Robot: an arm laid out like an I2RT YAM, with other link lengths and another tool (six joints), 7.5 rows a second.
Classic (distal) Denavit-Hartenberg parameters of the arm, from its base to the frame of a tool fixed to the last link. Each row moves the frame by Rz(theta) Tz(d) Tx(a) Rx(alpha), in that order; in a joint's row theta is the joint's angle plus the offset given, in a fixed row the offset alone. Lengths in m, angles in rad.
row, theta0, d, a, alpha
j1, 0, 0.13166, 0.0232, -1.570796
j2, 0, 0, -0.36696, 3.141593
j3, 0.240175, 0, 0.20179, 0
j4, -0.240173, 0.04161, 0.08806, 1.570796
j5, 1.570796, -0.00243, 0, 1.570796
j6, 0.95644, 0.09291, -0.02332, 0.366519
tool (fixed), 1.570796, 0.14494, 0, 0
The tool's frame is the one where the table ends.
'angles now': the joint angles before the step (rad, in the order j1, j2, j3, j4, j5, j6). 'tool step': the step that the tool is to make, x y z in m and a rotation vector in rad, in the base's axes. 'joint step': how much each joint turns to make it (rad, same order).
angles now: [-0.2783 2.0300 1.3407 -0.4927 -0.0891 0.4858]
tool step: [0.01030 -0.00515 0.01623 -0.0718 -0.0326 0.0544]
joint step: [0.0081 -0.0186 0.0004 0.0271 0.0367 -0.0668]
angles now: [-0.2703 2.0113 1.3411 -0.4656 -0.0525 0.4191]
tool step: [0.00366 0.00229 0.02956 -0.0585 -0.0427 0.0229]
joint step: [0.0221 -0.0541 0.0001 0.0014 0.0405 -0.0210]
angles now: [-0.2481 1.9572 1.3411 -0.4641 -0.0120 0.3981]
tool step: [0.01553 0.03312 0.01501 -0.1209 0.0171 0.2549]
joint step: [0.0553 -0.0260 0.0000 -0.0176 0.0122 -0.2335]
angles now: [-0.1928 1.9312 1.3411 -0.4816 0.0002 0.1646]
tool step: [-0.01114 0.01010 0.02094 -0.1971 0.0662 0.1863]
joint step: [0.0450 -0.0557 0.0000 -0.0748 0.1152 -0.2217]
